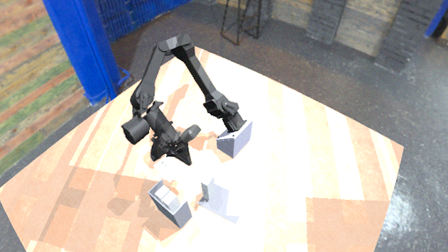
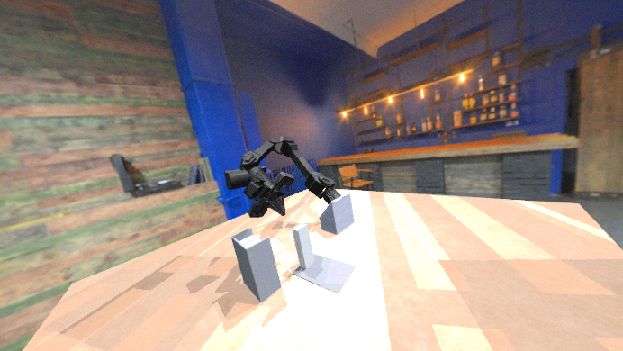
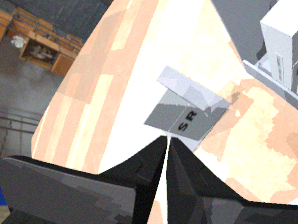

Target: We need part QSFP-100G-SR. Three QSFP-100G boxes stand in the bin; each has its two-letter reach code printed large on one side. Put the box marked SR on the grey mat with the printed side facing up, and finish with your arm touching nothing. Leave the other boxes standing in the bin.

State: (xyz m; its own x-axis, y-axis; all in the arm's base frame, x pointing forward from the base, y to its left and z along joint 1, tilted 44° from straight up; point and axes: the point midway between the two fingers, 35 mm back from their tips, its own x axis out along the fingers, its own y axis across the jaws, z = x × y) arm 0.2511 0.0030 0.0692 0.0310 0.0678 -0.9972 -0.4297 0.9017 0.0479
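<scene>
The SR box lies 90 mm below my gripper tip and 60 mm to the left of it. From my gripper tip the other things lie so: grey mat (150 mm below, 120 mm to the left); flat white item (150 mm below, 130 mm to the right).
</scene>
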